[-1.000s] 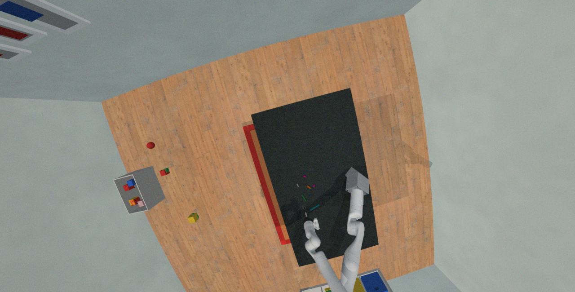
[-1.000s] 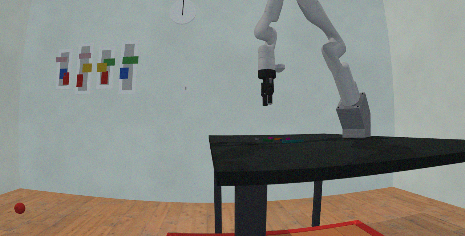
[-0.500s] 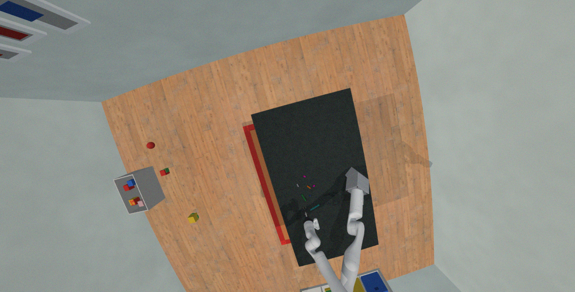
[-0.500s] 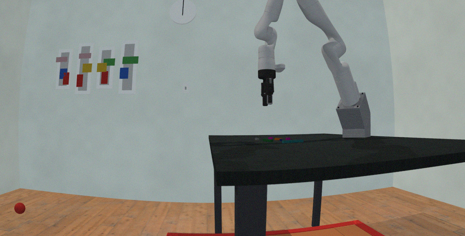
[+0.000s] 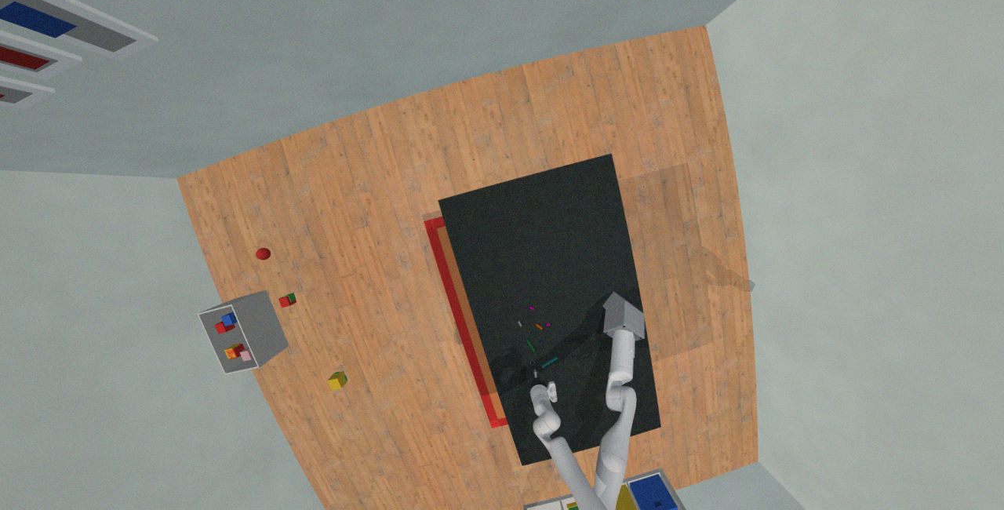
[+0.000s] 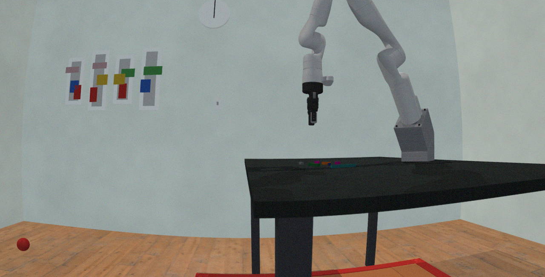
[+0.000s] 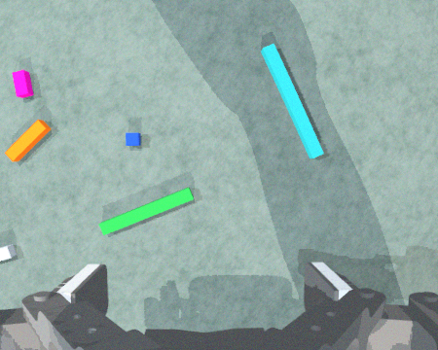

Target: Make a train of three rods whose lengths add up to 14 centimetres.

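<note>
Right now my hand is 7 cm past the small blue rod, 5 cm to the left of it and 15 cm above it. From my hand the other things lie so: green rod 1 cm behind, 5 cm to the right, 15 cm below; turquoise rod 9 cm behind, 8 cm to the left, 15 cm below; orange rod 8 cm behind, 14 cm to the right, 15 cm below.
</note>
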